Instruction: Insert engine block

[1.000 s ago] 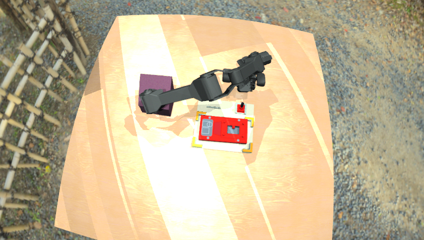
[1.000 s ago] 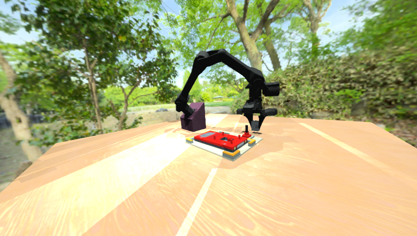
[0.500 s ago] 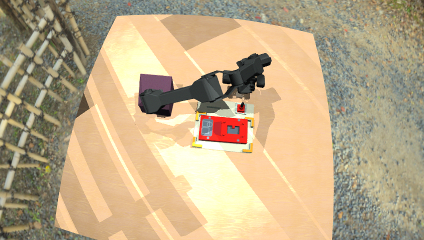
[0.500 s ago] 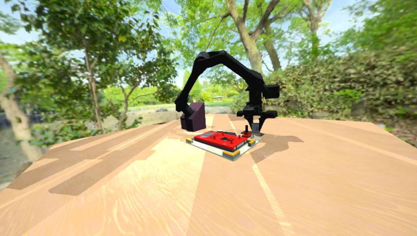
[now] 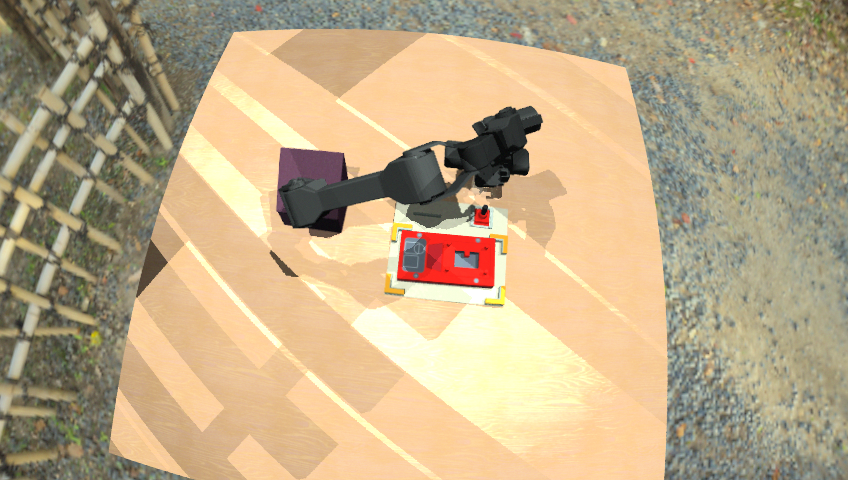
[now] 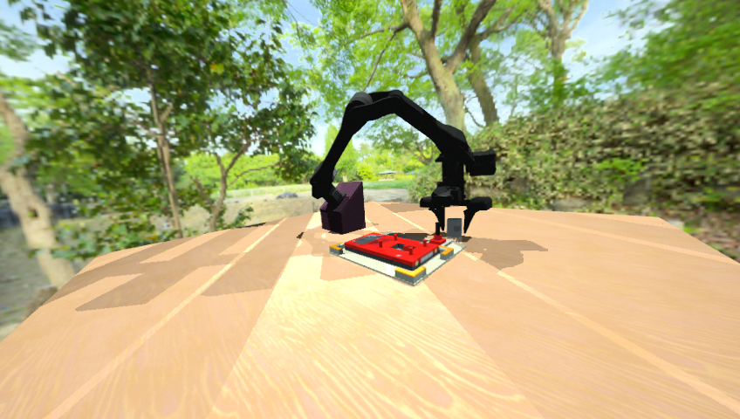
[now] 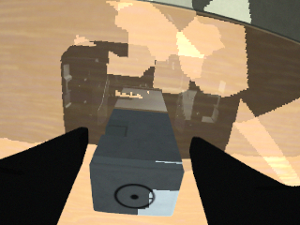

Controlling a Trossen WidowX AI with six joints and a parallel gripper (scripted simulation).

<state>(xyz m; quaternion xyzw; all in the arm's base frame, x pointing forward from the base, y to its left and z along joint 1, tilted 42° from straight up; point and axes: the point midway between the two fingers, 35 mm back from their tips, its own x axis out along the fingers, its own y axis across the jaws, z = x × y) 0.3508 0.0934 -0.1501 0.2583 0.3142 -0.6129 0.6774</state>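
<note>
The grey engine block is 10 mm ahead of my gripper tip and 10 mm above it. Also, from my gripper tip: black upright peg 10 mm ahead, 100 mm to the right, 20 mm above.
</note>
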